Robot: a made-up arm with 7 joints. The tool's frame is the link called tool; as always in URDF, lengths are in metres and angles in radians.
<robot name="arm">
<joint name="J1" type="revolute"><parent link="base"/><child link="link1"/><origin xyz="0 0 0.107"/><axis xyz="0 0 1"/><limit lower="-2.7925" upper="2.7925"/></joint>
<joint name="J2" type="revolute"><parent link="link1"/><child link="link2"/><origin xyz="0 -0.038 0.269" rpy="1.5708 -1.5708 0"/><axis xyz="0 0 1"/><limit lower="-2.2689" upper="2.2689"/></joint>
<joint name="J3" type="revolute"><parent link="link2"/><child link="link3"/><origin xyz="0.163 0 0.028" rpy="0 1.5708 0"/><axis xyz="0 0 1"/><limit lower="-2.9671" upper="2.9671"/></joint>
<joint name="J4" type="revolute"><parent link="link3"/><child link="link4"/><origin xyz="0.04 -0.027 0.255" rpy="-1.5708 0 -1.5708"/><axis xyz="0 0 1"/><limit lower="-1.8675" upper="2.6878"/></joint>
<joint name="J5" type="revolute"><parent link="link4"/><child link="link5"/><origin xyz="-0.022 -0.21 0.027" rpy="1.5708 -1.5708 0"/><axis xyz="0 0 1"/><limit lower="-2.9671" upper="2.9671"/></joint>
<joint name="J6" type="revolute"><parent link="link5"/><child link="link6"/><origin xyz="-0.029 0 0.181" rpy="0 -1.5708 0"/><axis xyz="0 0 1"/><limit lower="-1.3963" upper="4.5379"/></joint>
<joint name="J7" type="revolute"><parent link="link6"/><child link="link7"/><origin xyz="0.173 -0.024 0.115" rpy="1.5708 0 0"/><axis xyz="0 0 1"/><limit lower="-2.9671" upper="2.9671"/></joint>
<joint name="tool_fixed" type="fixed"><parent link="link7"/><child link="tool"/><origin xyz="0 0 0"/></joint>
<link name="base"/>
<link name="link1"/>
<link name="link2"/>
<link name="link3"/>
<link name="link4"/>
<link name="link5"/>
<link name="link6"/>
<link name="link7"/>
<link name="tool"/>
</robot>
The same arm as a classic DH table. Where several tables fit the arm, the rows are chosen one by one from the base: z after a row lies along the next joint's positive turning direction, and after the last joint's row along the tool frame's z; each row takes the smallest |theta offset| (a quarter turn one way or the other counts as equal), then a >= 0, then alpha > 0; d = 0 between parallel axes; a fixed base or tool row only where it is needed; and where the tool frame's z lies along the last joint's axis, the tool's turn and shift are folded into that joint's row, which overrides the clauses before.
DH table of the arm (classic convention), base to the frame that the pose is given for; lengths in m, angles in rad. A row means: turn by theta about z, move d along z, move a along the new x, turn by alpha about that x. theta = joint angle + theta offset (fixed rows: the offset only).
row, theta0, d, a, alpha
J1, 0.0000, 0.3760, 0.0000, 1.5708
J2, 0.0000, 0.0660, 0.0000, -1.5708
J3, 0.0000, 0.4180, 0.0270, -1.5708
J4, 0.0000, 0.0670, -0.0220, 1.5708
J5, 0.0000, 0.3910, 0.0000, 1.5708
J6, 1.5708, 0.1440, 0.1730, 1.5708
J7, 0.0000, 0.0240, 0.0000, 0.0000
Joint limits (rad, base to tool): -2.7925..2.7925 -2.2689..2.2689 -2.9671..2.9671 -1.8675..2.6878 -2.9671..2.9671 -1.3963..4.5379 -2.9671..2.9671

